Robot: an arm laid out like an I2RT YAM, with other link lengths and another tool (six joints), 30 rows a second.
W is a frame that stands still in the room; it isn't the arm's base.
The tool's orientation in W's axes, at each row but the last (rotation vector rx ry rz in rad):
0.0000 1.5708 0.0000
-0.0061 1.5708 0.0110
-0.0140 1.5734 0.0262
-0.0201 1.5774 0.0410
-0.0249 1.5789 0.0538
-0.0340 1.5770 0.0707
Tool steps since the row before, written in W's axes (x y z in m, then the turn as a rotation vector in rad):
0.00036 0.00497 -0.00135 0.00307 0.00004 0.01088
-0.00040 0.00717 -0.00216 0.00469 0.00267 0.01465
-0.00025 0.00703 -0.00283 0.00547 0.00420 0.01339
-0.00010 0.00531 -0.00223 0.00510 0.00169 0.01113
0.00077 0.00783 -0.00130 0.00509 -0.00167 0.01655
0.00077 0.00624 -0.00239 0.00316 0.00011 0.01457
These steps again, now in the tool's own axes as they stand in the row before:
0.00135 0.00497 0.00036 -0.01088 0.00004 0.00307
0.00218 0.00717 -0.00032 -0.01464 0.00266 0.00472
0.00288 0.00701 -0.00006 -0.01337 0.00416 0.00554
0.00230 0.00528 0.00012 -0.01114 0.00164 0.00509
0.00143 0.00776 0.00117 -0.01662 -0.00161 0.00487
0.00253 0.00612 0.00120 -0.01459 0.00024 0.00307

